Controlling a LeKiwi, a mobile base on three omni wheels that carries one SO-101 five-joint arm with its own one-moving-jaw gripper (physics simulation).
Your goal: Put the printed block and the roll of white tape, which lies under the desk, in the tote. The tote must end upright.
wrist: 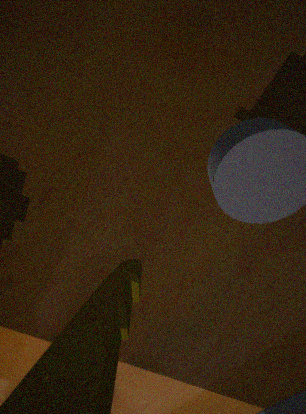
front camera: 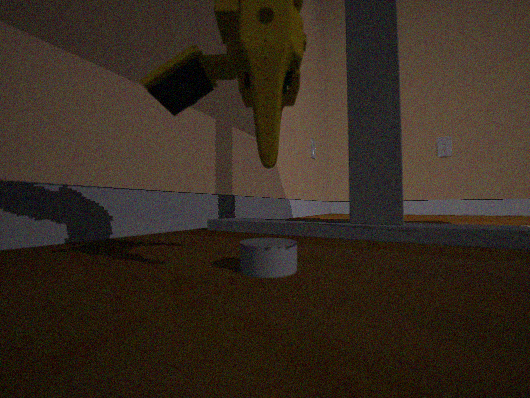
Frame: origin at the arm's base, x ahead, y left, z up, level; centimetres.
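Seen in the pictures: hand, tool point: [wrist: 140, 275] [front camera: 268, 161].
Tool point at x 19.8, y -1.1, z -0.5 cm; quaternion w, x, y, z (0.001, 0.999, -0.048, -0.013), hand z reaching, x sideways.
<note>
Pixels of each thing's middle, then the offset from my tool point to it. "*": a spot on its surface instead.
- white tape, body centre: [wrist: 258, 171] [front camera: 268, 255] dy -0.3, dx +5.4, dz -7.2 cm
- grey desk leg, surface spot: [front camera: 374, 112] * dy -18.6, dx +21.2, dz +12.4 cm
The roll of white tape [front camera: 267, 257] [wrist: 261, 175] lies flat on the dark brown floor in the desk's shadow, just in front of the desk's foot bar. My yellow gripper [front camera: 268, 150] [wrist: 218, 285] hangs above the roll in the front view, jaw tip pointing down, well clear of it. In the wrist view only one jaw shows, so the gripper is fully open and empty, and the roll lies past the tip to the upper right. The printed block and the tote are not in view.
A grey desk leg [front camera: 374, 112] stands on a long grey foot bar [front camera: 384, 231] right behind the roll. A thinner leg [front camera: 224, 172] stands by the back wall. A white skirting board [front camera: 160, 211] runs along the wall.
</note>
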